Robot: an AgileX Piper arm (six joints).
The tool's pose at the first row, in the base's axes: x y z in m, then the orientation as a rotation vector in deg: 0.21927, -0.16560, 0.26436, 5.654, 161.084, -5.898
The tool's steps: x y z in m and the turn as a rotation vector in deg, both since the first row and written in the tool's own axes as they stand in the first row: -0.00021, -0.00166, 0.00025, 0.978, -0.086, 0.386; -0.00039, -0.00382, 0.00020, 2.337, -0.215, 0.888; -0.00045, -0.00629, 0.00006, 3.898, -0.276, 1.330; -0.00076, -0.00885, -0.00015, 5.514, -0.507, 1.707; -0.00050, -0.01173, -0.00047, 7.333, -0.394, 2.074; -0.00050, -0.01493, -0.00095, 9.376, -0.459, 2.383; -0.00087, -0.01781, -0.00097, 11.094, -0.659, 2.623; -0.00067, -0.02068, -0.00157, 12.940, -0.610, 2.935; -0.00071, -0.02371, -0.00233, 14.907, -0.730, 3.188
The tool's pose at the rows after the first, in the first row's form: 0.21942, -0.16728, 0.26429, 6.417, 160.938, -7.185; 0.21940, -0.16944, 0.26453, 7.426, 160.708, -8.979; 0.21921, -0.17189, 0.26483, 8.402, 160.515, -11.069; 0.21923, -0.17444, 0.26528, 9.282, 160.125, -13.246; 0.21866, -0.17726, 0.26567, 10.225, 160.027, -15.712; 0.21825, -0.18041, 0.26631, 11.120, 159.690, -18.499; 0.21836, -0.18329, 0.26662, 11.826, 159.228, -20.836; 0.21775, -0.18609, 0.26730, 12.687, 158.950, -23.344; 0.21731, -0.18904, 0.26821, 13.471, 158.450, -26.019
